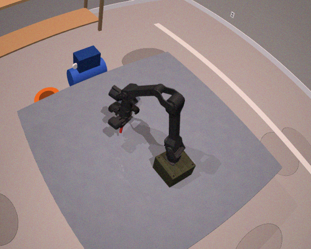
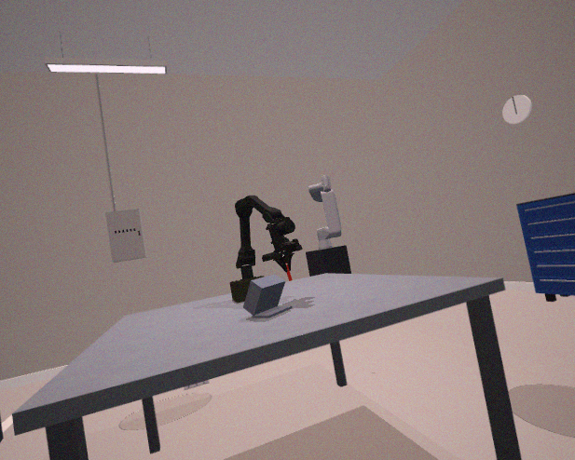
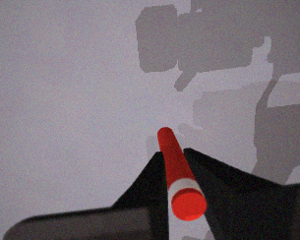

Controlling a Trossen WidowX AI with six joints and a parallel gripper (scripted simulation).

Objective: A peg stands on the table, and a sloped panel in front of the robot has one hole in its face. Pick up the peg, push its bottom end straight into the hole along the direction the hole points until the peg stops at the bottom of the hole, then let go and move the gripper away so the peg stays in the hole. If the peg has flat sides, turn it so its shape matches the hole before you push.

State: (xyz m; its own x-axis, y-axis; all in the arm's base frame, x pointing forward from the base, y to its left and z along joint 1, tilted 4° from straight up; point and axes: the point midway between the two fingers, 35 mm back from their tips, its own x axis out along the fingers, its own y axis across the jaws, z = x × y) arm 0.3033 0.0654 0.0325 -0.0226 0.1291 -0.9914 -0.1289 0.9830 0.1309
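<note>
Right now the grey sloped panel is 200 mm to the right of my gripper tip, 160 mm ahead of it and 50 mm below it. The rest, counted from my gripper tip: peg: 20 mm above.
</note>
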